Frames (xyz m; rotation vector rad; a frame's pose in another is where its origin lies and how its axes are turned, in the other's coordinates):
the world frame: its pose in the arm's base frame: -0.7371 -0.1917 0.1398 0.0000 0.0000 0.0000
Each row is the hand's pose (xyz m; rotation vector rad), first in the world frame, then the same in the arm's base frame.
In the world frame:
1: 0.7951 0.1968 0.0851 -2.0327 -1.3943 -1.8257
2: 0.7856 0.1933 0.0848 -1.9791 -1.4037 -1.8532
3: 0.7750 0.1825 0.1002 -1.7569 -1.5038 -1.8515
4: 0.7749 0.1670 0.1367 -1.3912 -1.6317 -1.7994
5: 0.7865 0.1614 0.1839 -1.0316 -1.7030 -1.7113
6: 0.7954 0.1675 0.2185 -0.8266 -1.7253 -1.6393
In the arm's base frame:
1: 0.0580 0.0051 0.2249 -2.0327 -1.3943 -1.8257
2: 0.0485 0.0016 0.2246 -1.9791 -1.4037 -1.8532
3: 0.0379 -0.0092 0.2400 -1.7569 -1.5038 -1.8515
4: 0.0378 -0.0247 0.2765 -1.3912 -1.6317 -1.7994
5: 0.0494 -0.0303 0.3237 -1.0316 -1.7030 -1.7113
6: 0.0583 -0.0242 0.3583 -0.8266 -1.7253 -1.6393

